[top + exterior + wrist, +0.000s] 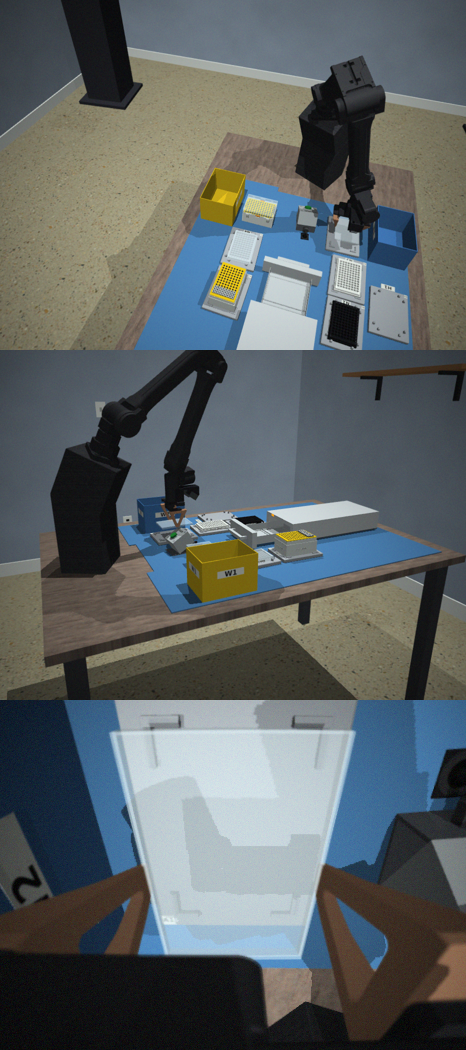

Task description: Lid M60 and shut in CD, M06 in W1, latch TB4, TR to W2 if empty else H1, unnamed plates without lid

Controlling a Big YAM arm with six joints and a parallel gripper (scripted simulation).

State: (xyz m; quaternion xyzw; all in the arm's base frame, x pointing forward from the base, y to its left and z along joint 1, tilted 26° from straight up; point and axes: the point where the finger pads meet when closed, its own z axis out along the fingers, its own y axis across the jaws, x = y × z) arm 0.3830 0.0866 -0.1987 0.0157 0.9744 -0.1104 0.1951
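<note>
Right now the lid park LP is 6 cm below my hand. The rest, counted from my hand: blue bin W2: 1 cm ahead, 16 cm to the left, 3 cm below; green DONE key: 7 cm behind, 15 cm to the right; clear plate lid: right at my hand.
</note>
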